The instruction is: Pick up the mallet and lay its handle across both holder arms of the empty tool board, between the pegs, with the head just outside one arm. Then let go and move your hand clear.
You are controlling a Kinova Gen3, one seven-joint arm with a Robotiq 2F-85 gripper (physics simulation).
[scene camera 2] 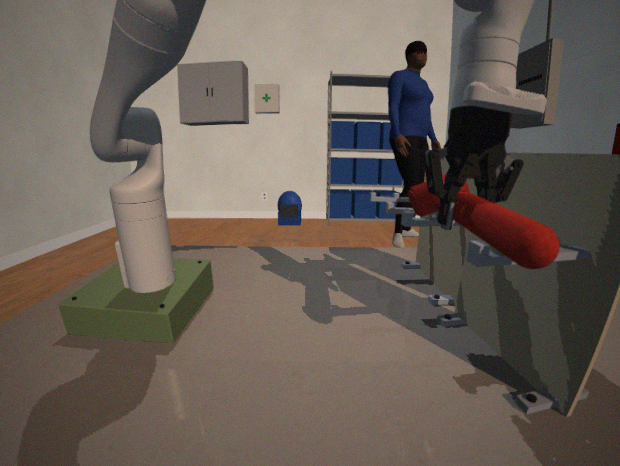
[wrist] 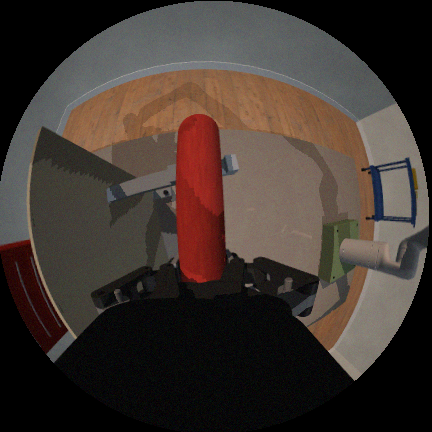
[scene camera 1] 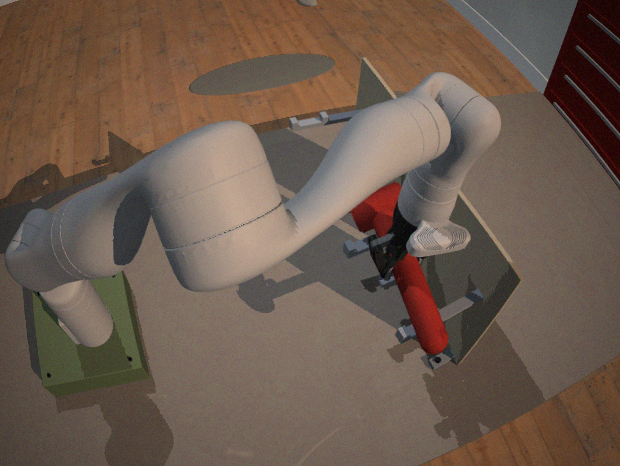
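Pixels of known places: gripper, fingertip midpoint: [scene camera 2: 461, 229] [wrist: 203, 259] [scene camera 1: 398, 271]; arm's base, origin of the base link: [scene camera 2: 152, 281] [wrist: 344, 249] [scene camera 1: 92, 325].
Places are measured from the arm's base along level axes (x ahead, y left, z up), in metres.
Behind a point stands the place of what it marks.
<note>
The red mallet's handle [scene camera 1: 421, 310] {x 0.510, y -0.243, z 0.188 m} [scene camera 2: 506, 230] {x 0.498, y -0.270, z 0.176 m} [wrist: 200, 200] {x 0.521, y -0.212, z 0.193 m} runs across the near holder arm [scene camera 1: 453, 308] {x 0.580, y -0.245, z 0.146 m} [scene camera 2: 483, 256] {x 0.484, y -0.262, z 0.147 m} [wrist: 145, 186] {x 0.581, y -0.240, z 0.146 m} of the tool board [scene camera 1: 493, 265] {x 0.639, y -0.234, z 0.220 m} [scene camera 2: 541, 310] {x 0.636, y -0.208, z 0.044 m} [wrist: 75, 215] {x 0.637, y -0.216, z 0.205 m}. In the wrist view the handle lies between that arm's pegs; whether it touches the arm is unclear. The mallet's head [scene camera 1: 375, 205] {x 0.520, y -0.060, z 0.203 m} [scene camera 2: 421, 200] {x 0.496, y -0.073, z 0.174 m} is at the far end, beyond the far holder arm [scene camera 1: 354, 248] {x 0.474, y -0.094, z 0.158 m} [scene camera 2: 416, 219] {x 0.484, y -0.088, z 0.146 m}; the contact there is hidden. My gripper [scene camera 1: 400, 265] {x 0.525, y -0.150, z 0.146 m} [scene camera 2: 463, 210] {x 0.525, y -0.150, z 0.146 m} [wrist: 203, 259] {x 0.525, y -0.150, z 0.146 m} points down, shut on the handle near the head.
Another board [scene camera 1: 373, 85] {x 0.647, y 0.201, z 0.219 m} with a holder arm [scene camera 1: 308, 121] {x 0.523, y 0.218, z 0.139 m} [scene camera 2: 383, 197] {x 0.519, y 0.212, z 0.139 m} stands farther back, partly hidden by my arm. A green base block [scene camera 1: 125, 325] {x 0.070, y -0.019, z -0.003 m} [scene camera 2: 125, 320] {x -0.003, y -0.104, z -0.027 m} [wrist: 330, 250] {x 0.084, y -0.015, z -0.017 m} carries the arm. A red drawer cabinet [scene camera 1: 586, 75] [wrist: 35, 290] stands behind the tool board. A person [scene camera 2: 413, 105] stands in the background.
</note>
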